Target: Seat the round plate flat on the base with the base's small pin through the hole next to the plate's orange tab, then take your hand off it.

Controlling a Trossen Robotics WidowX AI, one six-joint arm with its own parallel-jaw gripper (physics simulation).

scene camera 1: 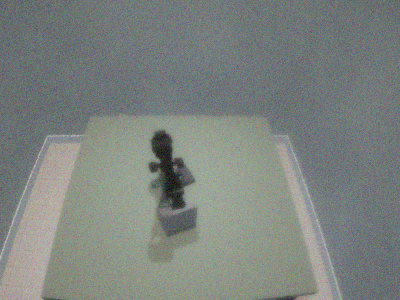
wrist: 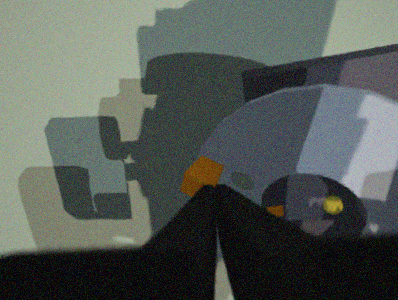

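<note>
The round blue-grey plate lies over the dark base and overhangs it on the left in the wrist view. Its orange tab is at the left rim. The small hole beside the tab shows a greenish surface and no pin. A yellow round-topped part and a small orange mark show inside the large central opening. My gripper is shut and empty, its tips in front of the plate's edge just below the tab. In scene camera 1, part of the base shows behind the dark arm.
The pale green table lies under everything. The arm rises from a grey block near the table's middle. Overlapping shadows fall on the table left of the plate in the wrist view.
</note>
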